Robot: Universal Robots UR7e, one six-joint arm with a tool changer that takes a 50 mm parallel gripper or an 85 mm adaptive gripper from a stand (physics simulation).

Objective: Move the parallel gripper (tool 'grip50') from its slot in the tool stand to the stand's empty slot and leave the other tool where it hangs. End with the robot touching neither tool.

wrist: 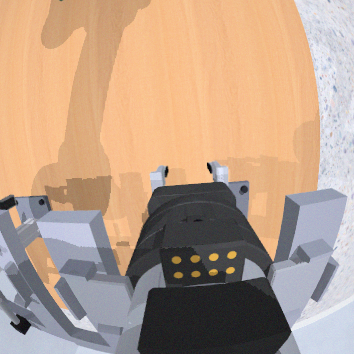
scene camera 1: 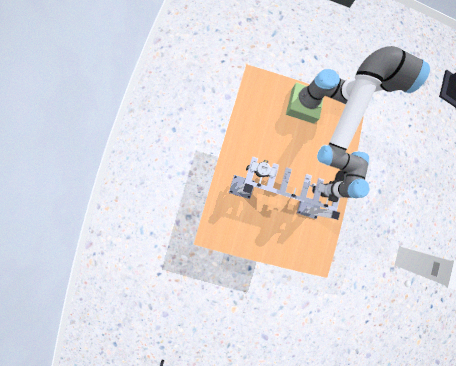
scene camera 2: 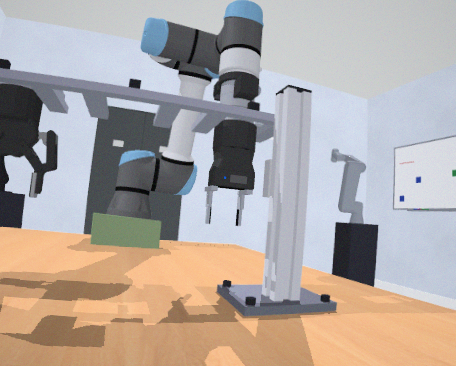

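Seen in the pictures: arm's base, origin of its link: (scene camera 1: 309, 98) (scene camera 2: 128, 218).
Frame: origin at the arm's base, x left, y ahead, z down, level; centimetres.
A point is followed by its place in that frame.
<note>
The parallel gripper (scene camera 2: 223, 223) (wrist: 187, 169), black with two slim grey fingers, hangs upright in the end slot of the tool stand (scene camera 1: 280, 192) @[x 1.1, y 67.0, z -20.0 cm] (scene camera 2: 291, 200) @[x 30.9, y 66.7, z -6.9 cm] (wrist: 315, 200) @[x 28.4, y 49.7, z -19.9 cm], beside the upright post. Its fingers are apart with nothing between them. The arm's wrist end (scene camera 2: 239, 87) is directly above it, at rail height. The camera body hides the joint in the wrist view, so I cannot tell whether they are coupled. The stand's middle slot is empty. The other tool (scene camera 1: 263, 170) @[x -11.3, y 60.9, z -20.6 cm] (scene camera 2: 20, 117) @[x -9.2, y 62.8, z -15.4 cm], the adaptive gripper, hangs in the far slot.
The stand's base plate (scene camera 2: 277, 301) @[x 29.5, y 68.1, z 6.9 cm] is bolted to the wooden table (scene camera 1: 250, 120) @[x -28.4, y 28.3, z 8.2 cm] (scene camera 2: 190, 345) @[x 17.3, y 79.4, z 8.2 cm] (wrist: 200, 75) @[x 25.7, y 37.6, z 8.2 cm]. The arm's green base block (scene camera 1: 303, 111) @[x -0.5, y 10.9, z -0.8 cm] (scene camera 2: 125, 231) @[x 1.0, y 11.9, z 3.6 cm] stands behind the stand. Fork prongs flank the parallel gripper closely on both sides.
</note>
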